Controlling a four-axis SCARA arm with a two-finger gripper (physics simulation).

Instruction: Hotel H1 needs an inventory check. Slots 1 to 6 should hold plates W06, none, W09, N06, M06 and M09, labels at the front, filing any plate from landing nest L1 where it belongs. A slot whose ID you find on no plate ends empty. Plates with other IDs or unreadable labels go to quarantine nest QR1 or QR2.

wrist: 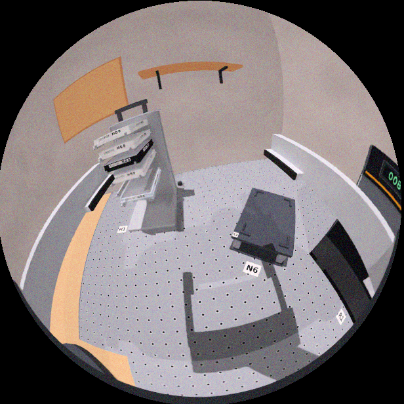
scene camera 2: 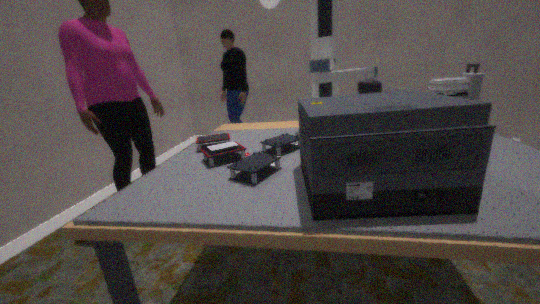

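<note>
Hotel H1 [wrist: 167, 205] [scene camera 2: 476, 86] stands upper left in the wrist view. Its plates, top down: white M09 [wrist: 120, 132], white M06 [wrist: 121, 148], black N06 [wrist: 128, 162], a white plate [wrist: 131, 175] with a blurred label ending in 9, and, below a gap, a pale plate [wrist: 137, 197] whose label I cannot read surely. My gripper [wrist: 184, 150] is open and empty, facing the hotel from a distance, turned somewhat to its right. In the scene view its fingers cannot be made out. L1, QR1 and QR2 cannot be identified by label.
A dark nest [wrist: 267, 220] stands behind the N6 tag [wrist: 252, 269]. A black unit [wrist: 342, 265] and a display [wrist: 390, 177] are at right. The scene view shows a large grey instrument [scene camera 2: 395, 165], two black stands [scene camera 2: 255, 164] [scene camera 2: 281, 142] and two red-edged ones [scene camera 2: 223, 151] [scene camera 2: 213, 140].
</note>
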